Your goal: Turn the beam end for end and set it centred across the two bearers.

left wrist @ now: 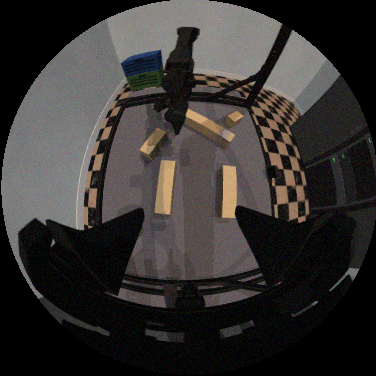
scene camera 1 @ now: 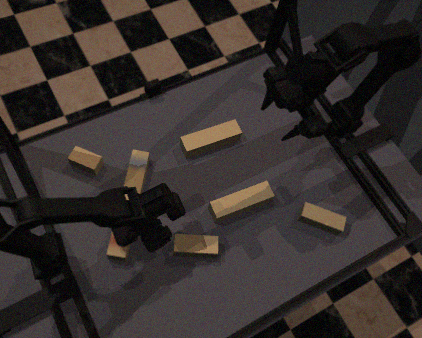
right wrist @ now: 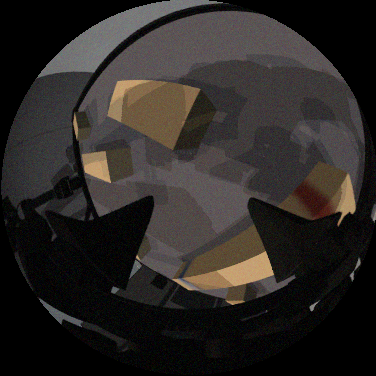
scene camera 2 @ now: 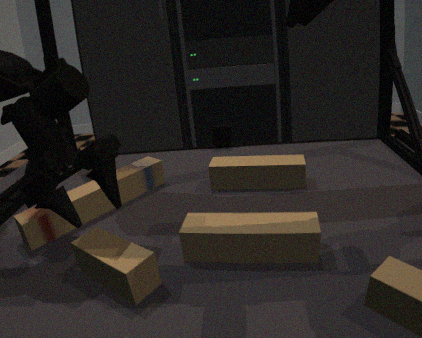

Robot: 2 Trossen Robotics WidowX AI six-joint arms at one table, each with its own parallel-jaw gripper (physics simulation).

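Places are measured from the left arm's base along level axes (x right, y ahead, z up), in centimetres.
Pixels of known places: left gripper, fingertip midpoint: (left wrist: pixel 189 211) (scene camera 1: pixel 272 124) (scene camera 2: pixel 294 25); right gripper, fingertip midpoint: (left wrist: pixel 178 129) (scene camera 1: pixel 161 223) (right wrist: pixel 202 201) (scene camera 2: pixel 99 217); left arm's base, origin of the base link: (left wrist: pixel 189 289) (scene camera 1: pixel 337 129) (right wrist: pixel 80 180); right arm's base, origin of the base link: (scene camera 1: pixel 51 265).
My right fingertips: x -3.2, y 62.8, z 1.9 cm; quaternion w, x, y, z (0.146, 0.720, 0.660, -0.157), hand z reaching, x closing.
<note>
For each thing: its middle in the pictures, then the offset to it from my right fingertips.
- long wooden beam, body centre: (right wrist: pixel 238 260) (scene camera 2: pixel 95 198) (scene camera 1: pixel 129 203) (left wrist: pixel 199 123) dy +4.9, dx +9.2, dz -1.3 cm
- farther, body centre: (scene camera 2: pixel 257 171) (scene camera 1: pixel 210 138) (left wrist: pixel 226 191) dy -25.0, dx +17.4, dz -1.5 cm
- nearer, body centre: (scene camera 2: pixel 250 237) (right wrist: pixel 100 161) (scene camera 1: pixel 241 201) (left wrist: pixel 165 186) dy -23.1, dx -4.1, dz -1.5 cm
The long wooden beam (scene camera 1: pixel 136 175) (scene camera 2: pixel 132 186) (left wrist: pixel 207 127) (right wrist: pixel 250 270) lies on the table, partly hidden by the right arm in scene camera 1. Its blue band (scene camera 2: pixel 149 177) is at the far end, its red band (scene camera 2: pixel 46 226) (right wrist: pixel 313 201) at the near end. Two parallel wooden bearers, one farther (scene camera 1: pixel 211 136) (scene camera 2: pixel 257 175) (left wrist: pixel 229 191) and one nearer (scene camera 1: pixel 242 200) (scene camera 2: pixel 250 245) (left wrist: pixel 165 187), lie apart, right of the beam in both scene views. My right gripper (scene camera 1: pixel 162 220) (scene camera 2: pixel 99 216) (right wrist: pixel 202 201) is open, empty, close by the beam. My left gripper (scene camera 1: pixel 273 124) (left wrist: pixel 189 211) is open, empty, right of the bearers.
A short block (scene camera 1: pixel 196 245) (scene camera 2: pixel 117 257) (left wrist: pixel 153 143) (right wrist: pixel 155 112) lies between the beam's red end and the nearer bearer. Another short block (scene camera 1: pixel 85 160) (left wrist: pixel 233 118) lies beyond the beam. A third (scene camera 1: pixel 323 216) (scene camera 2: pixel 400 295) lies right of the nearer bearer. Dark rails edge the table.
</note>
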